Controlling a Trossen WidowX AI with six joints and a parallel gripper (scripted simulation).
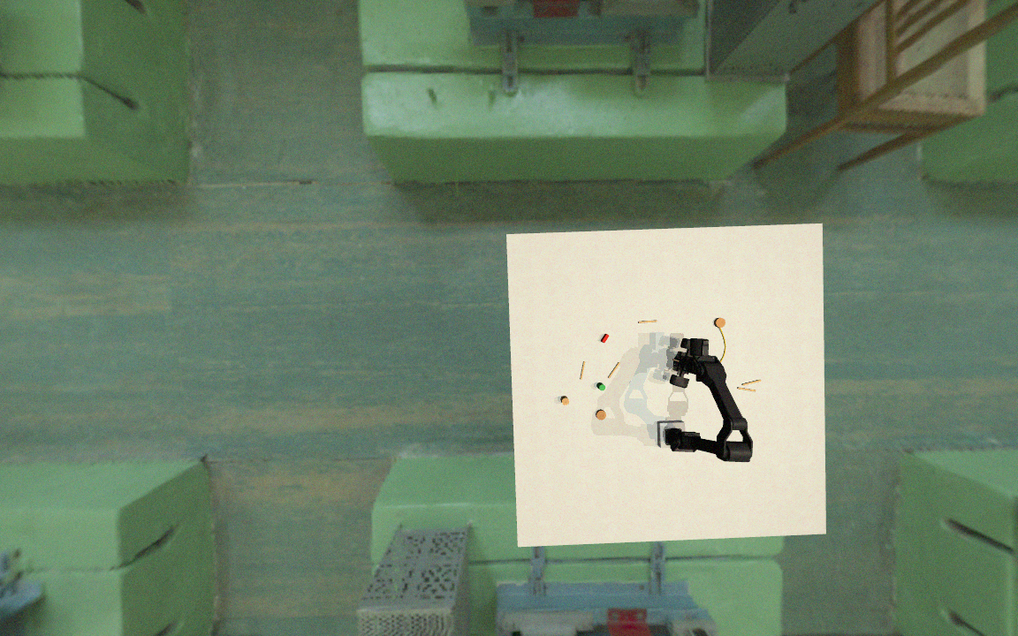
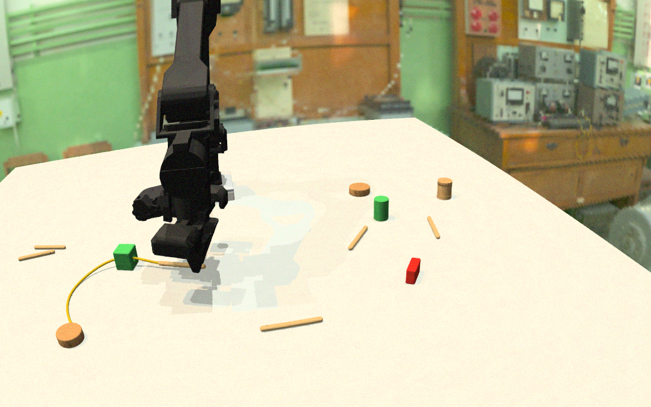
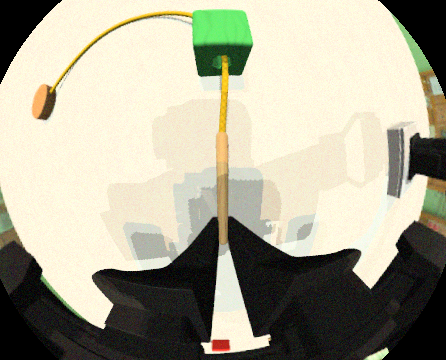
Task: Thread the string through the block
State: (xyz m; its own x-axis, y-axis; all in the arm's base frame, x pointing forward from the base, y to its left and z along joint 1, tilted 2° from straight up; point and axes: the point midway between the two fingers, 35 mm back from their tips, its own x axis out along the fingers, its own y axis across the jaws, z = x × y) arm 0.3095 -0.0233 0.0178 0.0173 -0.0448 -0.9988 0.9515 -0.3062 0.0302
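My gripper tip is now 1 cm past the thin wooden stick, 4 cm to the left of it and 1 cm below it. The rest, counted from my gripper tip: red block: 10 cm ahead, 29 cm to the left, 1 cm above; green block: 4 cm behind, 12 cm to the right, 2 cm above; round wooden button: 15 cm ahead, 18 cm to the right, 1 cm above.
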